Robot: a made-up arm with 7 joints. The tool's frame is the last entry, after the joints.
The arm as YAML. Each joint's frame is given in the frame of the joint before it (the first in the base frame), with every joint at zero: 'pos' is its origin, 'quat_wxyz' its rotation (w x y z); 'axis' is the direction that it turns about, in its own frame. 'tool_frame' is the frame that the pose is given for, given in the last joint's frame.
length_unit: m
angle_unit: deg
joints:
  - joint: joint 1
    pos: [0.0, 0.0, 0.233]
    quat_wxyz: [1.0, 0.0, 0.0, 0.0]
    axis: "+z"
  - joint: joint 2
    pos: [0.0, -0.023, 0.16]
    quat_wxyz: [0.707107, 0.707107, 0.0, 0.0]
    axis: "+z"
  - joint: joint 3
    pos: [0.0, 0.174, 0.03]
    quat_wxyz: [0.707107, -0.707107, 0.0, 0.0]
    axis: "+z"
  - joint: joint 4
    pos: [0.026, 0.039, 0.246]
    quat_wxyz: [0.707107, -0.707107, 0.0, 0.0]
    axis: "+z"
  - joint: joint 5
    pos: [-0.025, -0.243, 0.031]
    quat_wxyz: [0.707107, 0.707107, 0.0, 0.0]
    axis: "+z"
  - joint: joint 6
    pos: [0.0, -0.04, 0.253]
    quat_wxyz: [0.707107, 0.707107, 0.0, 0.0]
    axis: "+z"
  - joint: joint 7
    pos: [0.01, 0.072, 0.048]
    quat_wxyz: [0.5, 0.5, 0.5, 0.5]
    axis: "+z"
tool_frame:
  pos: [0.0, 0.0, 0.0]
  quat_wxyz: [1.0, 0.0, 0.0, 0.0]
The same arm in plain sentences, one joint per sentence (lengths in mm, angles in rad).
The arm has seven revolute joints in a row. What follows holds with every joint at zero, and every direction is one of the base frame's.
The first joint sits 233 mm along +z from the base frame's origin and rotates about +z.
The second joint sits 23 mm along -y and 160 mm along +z from the first joint and rotates about -y.
The third joint sits 30 mm along -y and 174 mm along +z from the second joint and rotates about +z.
The fourth joint sits 26 mm along +x and 39 mm along +y and 246 mm along +z from the third joint and rotates about +y.
The fifth joint sits 25 mm along -x and 31 mm along +y and 243 mm along +z from the fourth joint and rotates about +z.
The sixth joint sits 40 mm along -y and 253 mm along +z from the fifth joint and rotates about -y.
The seventh joint sits 10 mm along +x and 48 mm along -y and 72 mm along +z from the sixth joint and rotates about +x.
The tool frame, which is the frame that the pose is given for, sits at the same point as the seventh joint; its axes are the base frame's turned by roll 3.1416, pitch -1.5708 and yaw 0 rad (as in URDF: about the fixed x, then y, then z).

